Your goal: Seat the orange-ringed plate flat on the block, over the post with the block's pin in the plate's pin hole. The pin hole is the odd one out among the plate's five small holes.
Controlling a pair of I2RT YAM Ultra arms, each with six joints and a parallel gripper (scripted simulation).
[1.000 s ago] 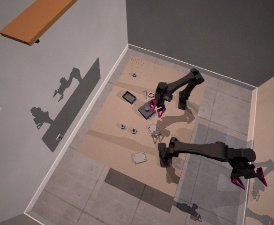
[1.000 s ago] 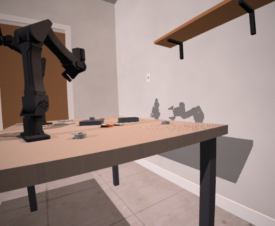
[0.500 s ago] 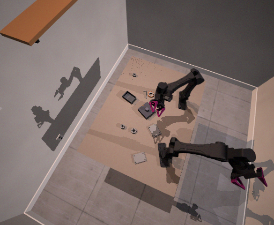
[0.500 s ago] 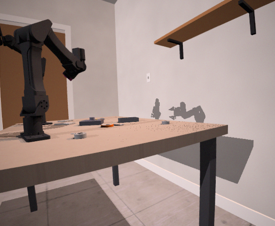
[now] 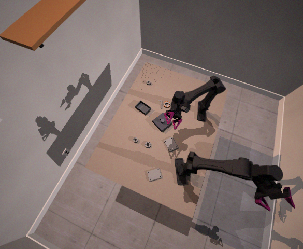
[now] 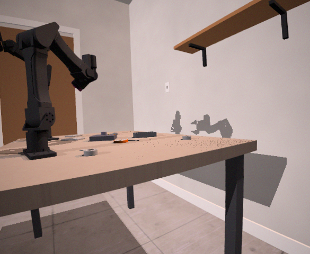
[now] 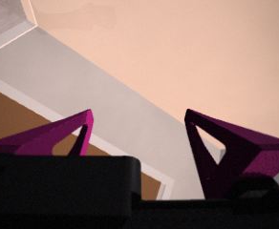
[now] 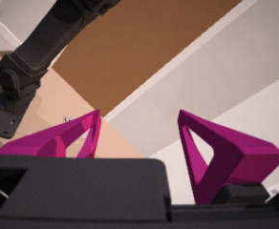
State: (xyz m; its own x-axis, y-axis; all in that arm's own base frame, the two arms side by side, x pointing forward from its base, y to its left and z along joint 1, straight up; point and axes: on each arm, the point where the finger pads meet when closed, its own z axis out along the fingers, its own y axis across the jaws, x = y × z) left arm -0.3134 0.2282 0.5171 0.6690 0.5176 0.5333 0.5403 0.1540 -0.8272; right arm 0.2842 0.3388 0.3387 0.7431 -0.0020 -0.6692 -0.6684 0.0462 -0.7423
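Now: the dark block 320 mm below my right hand, 150 mm to the right of it and 120 mm ahead of it. From my right hand the other things lie so: dark tray: 330 mm below, 310 mm ahead, 200 mm to the right; then L-shaped metal key: 340 mm below, 320 mm to the right, 190 mm ahead.
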